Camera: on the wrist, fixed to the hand. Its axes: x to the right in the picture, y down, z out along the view.
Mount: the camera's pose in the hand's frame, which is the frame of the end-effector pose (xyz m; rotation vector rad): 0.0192 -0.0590 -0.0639 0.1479 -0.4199 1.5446
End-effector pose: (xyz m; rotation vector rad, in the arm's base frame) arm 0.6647 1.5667 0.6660 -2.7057 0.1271 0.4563
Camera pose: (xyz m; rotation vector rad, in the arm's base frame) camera 0.7107 1.5953 0.7367 -1.7641 1.9960 1.2663
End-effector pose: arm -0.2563 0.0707 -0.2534 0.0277 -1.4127 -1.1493
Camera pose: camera -0.2475 -0.0091 -0.2920 -1.0628 -1.3196 0.2644
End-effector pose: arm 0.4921 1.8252 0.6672 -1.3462 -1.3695 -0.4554
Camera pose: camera 0.4724 1.7630 0.7278 -1.9707 -0.3087 0.9745
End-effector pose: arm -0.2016 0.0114 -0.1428 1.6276 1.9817 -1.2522
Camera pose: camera -0.2422 0.0732 -0.0932 1.9295 0.0746 -0.8588
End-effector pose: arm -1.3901 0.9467 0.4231 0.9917 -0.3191 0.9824
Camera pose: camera -1.3436 0.9987 0.3677 1.0000 -1.5132 2.1741
